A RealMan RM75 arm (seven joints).
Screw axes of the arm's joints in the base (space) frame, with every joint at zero. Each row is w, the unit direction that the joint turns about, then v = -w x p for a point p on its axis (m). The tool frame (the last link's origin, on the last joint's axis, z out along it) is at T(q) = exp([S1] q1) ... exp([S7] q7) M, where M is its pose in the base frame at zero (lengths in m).
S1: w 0 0 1 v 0 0 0
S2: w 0 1 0 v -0.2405 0 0
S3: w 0 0 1 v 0 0 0
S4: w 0 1 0 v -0.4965 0 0
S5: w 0 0 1 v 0 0 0
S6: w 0 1 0 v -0.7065 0 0
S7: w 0 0 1 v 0 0 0
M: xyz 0 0 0.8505 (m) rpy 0 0 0 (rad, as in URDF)
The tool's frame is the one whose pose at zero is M.
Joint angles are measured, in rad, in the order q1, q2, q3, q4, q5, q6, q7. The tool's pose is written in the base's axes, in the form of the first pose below.
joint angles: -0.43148, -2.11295, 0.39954, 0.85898, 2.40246, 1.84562, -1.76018
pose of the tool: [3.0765, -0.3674, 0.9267, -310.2, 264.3, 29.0]
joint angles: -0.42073, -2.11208, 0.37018, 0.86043, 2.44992, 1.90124, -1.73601
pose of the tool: [3.0432, -0.3384, 0.9340, -314.0, 251.2, 30.1]
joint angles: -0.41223, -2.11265, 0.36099, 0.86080, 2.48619, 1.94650, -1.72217
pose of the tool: [3.0074, -0.3059, 0.9403, -315.4, 240.5, 29.4]
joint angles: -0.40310, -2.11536, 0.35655, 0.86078, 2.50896, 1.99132, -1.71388
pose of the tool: [2.9654, -0.2831, 0.9484, -314.8, 230.7, 28.5]
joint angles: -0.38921, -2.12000, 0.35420, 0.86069, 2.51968, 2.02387, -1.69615
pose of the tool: [2.9346, -0.2748, 0.9485, -314.9, 221.7, 27.2]
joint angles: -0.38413, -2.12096, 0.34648, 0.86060, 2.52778, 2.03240, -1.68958
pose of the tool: [2.9288, -0.2740, 0.9527, -316.0, 218.4, 27.2]
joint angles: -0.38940, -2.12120, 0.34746, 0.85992, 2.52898, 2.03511, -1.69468
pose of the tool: [2.9237, -0.2707, 0.9528, -314.6, 219.6, 27.0]
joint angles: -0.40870, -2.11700, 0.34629, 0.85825, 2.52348, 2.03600, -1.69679
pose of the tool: [2.9248, -0.2756, 0.9345, -310.6, 226.3, 28.6]
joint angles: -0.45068, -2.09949, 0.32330, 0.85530, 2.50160, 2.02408, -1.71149
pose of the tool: [2.9506, -0.3107, 0.9091, -304.2, 243.8, 37.0]
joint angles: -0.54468, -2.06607, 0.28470, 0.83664, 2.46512, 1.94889, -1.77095
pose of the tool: [3.0228, -0.3767, 0.8858, -290.2, 285.1, 50.6]
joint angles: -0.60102, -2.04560, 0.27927, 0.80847, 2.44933, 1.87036, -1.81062
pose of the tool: [3.0739, -0.4069, 0.8818, -281.9, 311.7, 55.1]
